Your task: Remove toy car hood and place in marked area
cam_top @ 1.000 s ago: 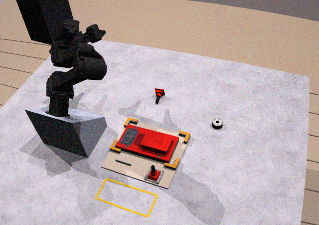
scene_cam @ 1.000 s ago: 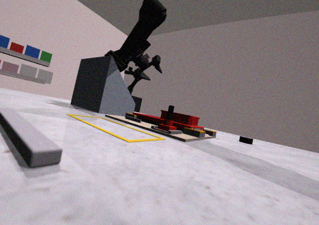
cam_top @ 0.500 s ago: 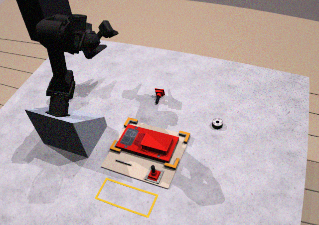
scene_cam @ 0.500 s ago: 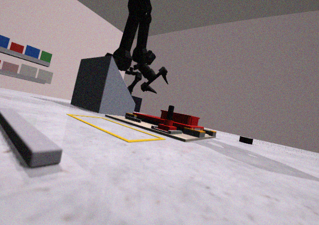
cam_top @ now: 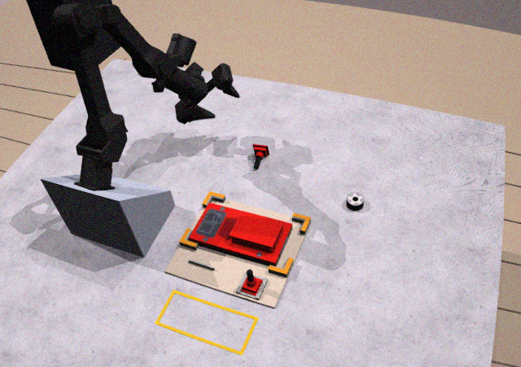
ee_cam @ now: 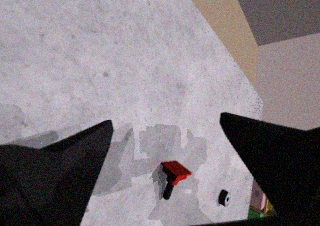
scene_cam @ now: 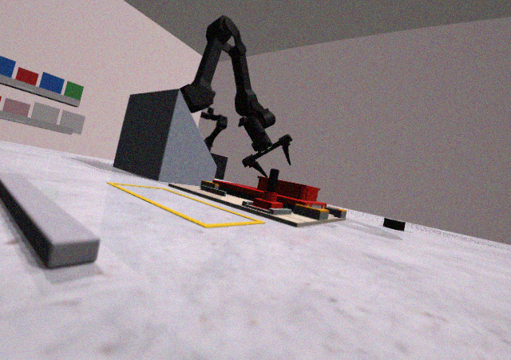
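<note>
The red hood lies 29 cm to the right of my gripper tip, 24 cm ahead of it and 4 cm below it. The rest, counted from my gripper tip: grey bar 64 cm to the right, 30 cm ahead, 8 cm below; black wheel 39 cm ahead, 11 cm to the right, 8 cm below.
</note>
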